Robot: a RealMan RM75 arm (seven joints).
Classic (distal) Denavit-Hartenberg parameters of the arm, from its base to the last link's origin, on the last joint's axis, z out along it. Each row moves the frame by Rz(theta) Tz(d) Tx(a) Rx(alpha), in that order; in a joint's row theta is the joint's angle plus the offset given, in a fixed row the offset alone. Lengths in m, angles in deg.
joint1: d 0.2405, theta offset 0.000, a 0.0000, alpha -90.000
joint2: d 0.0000, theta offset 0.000, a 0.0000, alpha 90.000
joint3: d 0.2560, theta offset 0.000, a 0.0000, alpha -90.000
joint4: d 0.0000, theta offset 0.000, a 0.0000, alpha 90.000
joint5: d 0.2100, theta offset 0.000, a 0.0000, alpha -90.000
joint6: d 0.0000, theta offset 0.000, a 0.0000, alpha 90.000
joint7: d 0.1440, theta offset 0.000, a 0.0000, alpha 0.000
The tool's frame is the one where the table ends.
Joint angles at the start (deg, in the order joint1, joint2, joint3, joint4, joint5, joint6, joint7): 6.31, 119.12, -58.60, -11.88, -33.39, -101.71, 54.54
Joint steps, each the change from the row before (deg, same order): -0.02, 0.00, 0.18, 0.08, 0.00, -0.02, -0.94; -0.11, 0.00, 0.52, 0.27, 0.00, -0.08, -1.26; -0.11, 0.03, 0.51, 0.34, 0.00, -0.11, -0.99; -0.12, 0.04, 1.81, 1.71, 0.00, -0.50, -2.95; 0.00, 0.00, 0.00, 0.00, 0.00, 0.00, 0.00; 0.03, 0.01, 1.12, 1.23, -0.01, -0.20, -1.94; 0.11, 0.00, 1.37, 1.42, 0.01, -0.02, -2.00; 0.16, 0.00, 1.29, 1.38, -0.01, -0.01, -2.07; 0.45, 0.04, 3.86, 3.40, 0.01, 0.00, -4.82; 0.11, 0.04, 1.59, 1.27, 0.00, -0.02, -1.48; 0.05, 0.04, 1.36, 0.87, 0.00, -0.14, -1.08
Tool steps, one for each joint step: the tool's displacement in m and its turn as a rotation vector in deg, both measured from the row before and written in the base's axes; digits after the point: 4 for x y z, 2 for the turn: 0.0004, -0.0003, 0.0003, 0.55, -0.77, -0.26; 0.0015, -0.0014, 0.0007, 0.92, -0.93, -0.65; 0.0014, -0.0016, 0.0004, 0.76, -0.63, -0.64; 0.0049, -0.0051, 0.0004, 2.21, -1.56, -2.23; 0.0000, 0.0000, 0.0000, 0.00, 0.00, 0.00; 0.0030, -0.0028, -0.0003, 1.24, -0.99, -1.54; 0.0037, -0.0026, -0.0004, 1.30, -0.92, -1.91; 0.0032, -0.0023, -0.0007, 1.20, -1.01, -1.82; 0.0077, -0.0055, -0.0009, 3.26, -2.03, -4.78; 0.0029, -0.0025, -0.0004, 1.19, -0.38, -1.84; 0.0020, -0.0021, 0.0002, 1.10, -0.28, -1.33
